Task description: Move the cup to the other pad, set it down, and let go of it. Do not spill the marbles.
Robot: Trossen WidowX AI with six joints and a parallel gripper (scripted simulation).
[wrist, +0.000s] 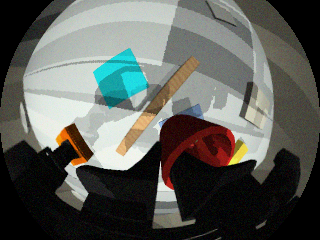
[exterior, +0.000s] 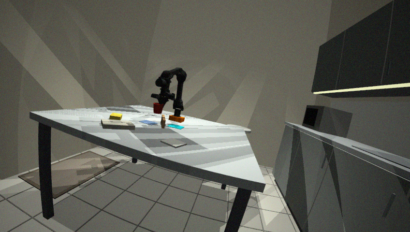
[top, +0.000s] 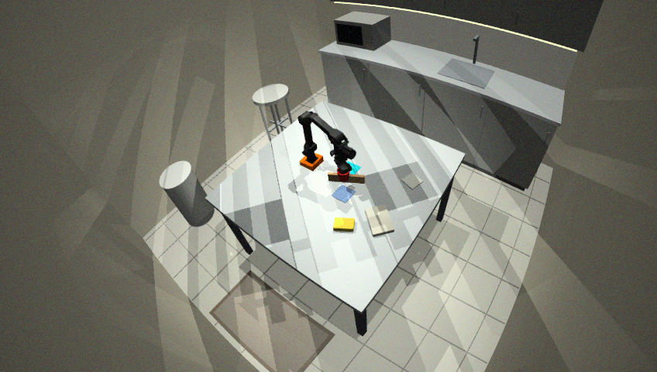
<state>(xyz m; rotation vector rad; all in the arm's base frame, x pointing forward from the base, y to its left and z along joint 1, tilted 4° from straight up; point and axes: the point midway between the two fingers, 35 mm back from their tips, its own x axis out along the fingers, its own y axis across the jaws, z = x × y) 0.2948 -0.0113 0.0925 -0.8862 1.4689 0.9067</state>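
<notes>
Now: the cyan pad 12 cm to the left of my gripper tip, 12 cm below it and 5 cm behind it. The rest, counted from my gripper tip: red cup (3 cm ahead, 2 cm to the right); then blue pad (12 cm below, 6 cm to the right, 5 cm ahead); then yellow block (23 cm to the right, 21 cm ahead, 10 cm below).
</notes>
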